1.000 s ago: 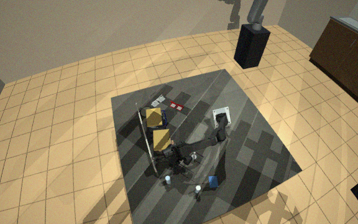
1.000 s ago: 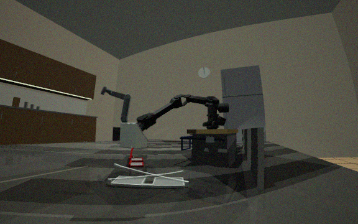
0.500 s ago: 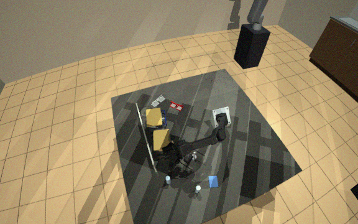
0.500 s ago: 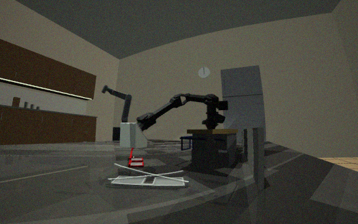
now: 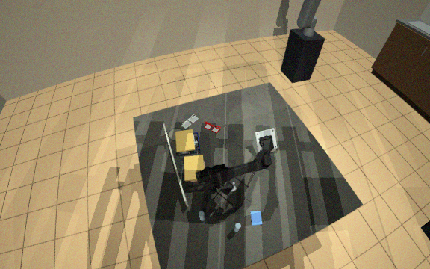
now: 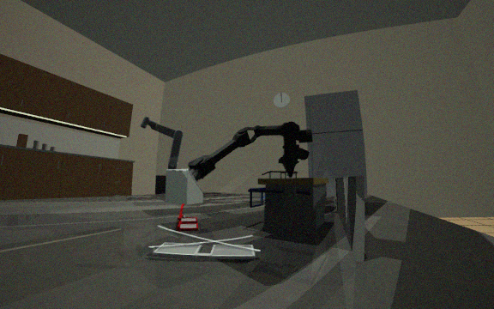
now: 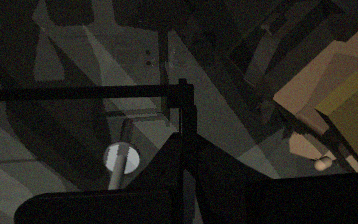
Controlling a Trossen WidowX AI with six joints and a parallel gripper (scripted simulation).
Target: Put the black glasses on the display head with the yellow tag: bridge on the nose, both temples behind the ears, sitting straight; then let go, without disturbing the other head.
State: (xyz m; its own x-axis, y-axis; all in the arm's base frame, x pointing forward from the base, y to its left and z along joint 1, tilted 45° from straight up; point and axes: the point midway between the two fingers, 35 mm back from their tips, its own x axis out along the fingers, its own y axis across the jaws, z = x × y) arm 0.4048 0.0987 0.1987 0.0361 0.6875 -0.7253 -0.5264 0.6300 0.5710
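My gripper tip is 110 mm past the peg and 90 mm above it. From my gripper tip the other things lie so: blue card 230 mm to the left, 170 mm behind, 110 mm below; then thin white panel 270 mm to the right, 200 mm ahead, 60 mm below.
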